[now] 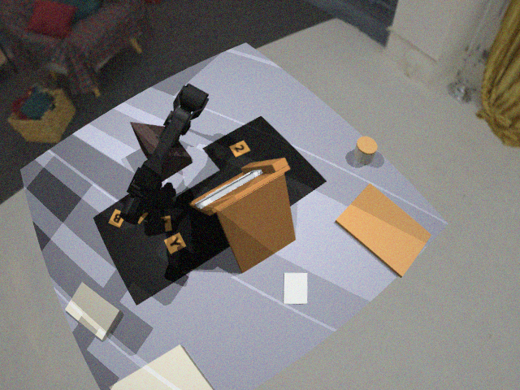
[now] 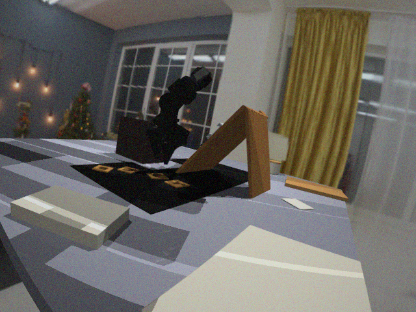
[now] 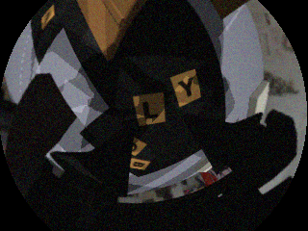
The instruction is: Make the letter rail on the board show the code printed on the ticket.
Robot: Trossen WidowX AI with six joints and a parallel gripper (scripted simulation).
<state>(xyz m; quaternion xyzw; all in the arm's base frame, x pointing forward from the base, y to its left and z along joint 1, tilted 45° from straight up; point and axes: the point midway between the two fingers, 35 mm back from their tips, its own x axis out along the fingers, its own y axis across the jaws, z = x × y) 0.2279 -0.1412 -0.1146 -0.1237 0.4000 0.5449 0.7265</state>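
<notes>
My gripper tip is now 10 mm past the tile and 50 mm above it. Round my gripper tip: cream box (100 mm ahead, 380 mm to the right, 40 mm below); then flat orange slab (500 mm ahead, 550 mm to the left, 50 mm below); then white card (440 mm ahead, 190 mm to the left, 50 mm below).
</notes>
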